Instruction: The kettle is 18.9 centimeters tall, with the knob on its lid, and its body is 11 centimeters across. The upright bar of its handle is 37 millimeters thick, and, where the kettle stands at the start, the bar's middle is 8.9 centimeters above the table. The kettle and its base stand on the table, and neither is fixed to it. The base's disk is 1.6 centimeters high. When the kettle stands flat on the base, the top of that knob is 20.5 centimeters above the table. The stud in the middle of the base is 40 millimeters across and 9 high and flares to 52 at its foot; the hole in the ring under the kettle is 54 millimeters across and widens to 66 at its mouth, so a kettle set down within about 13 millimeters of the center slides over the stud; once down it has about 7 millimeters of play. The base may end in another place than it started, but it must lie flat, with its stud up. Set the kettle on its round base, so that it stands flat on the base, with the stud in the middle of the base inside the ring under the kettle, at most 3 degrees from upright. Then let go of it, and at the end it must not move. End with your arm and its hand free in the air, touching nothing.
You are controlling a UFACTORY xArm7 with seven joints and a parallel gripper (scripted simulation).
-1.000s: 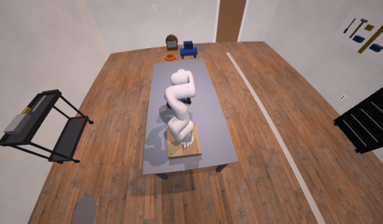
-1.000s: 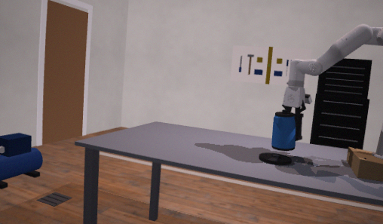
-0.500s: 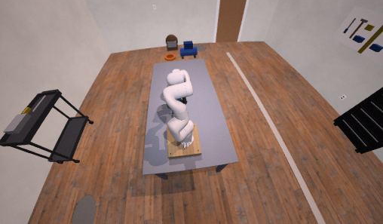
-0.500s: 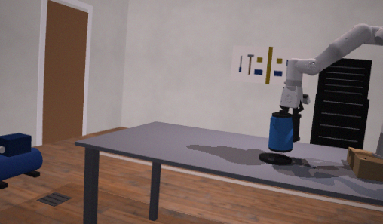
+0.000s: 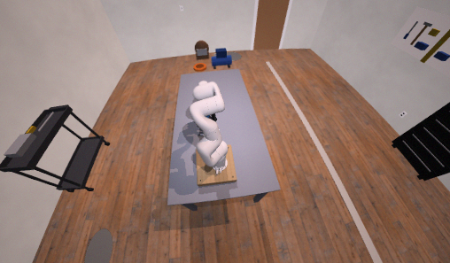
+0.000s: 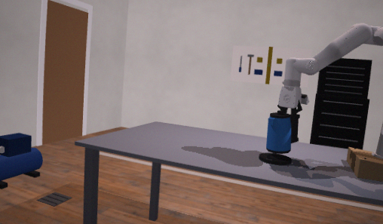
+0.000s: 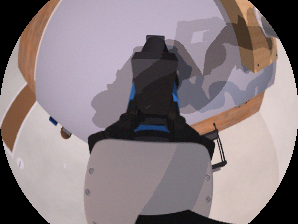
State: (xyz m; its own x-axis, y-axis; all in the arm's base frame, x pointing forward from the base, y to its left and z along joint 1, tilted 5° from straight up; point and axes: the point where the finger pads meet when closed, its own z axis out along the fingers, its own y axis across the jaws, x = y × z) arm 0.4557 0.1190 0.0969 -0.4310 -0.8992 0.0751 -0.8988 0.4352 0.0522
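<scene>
Now: hand 60 mm above the blue kettle, 20 mm to the right of it and 10 mm short of it. The rest, counted from my hand: black round base (190 mm below, 70 mm to the left, 30 mm ahead).
</scene>
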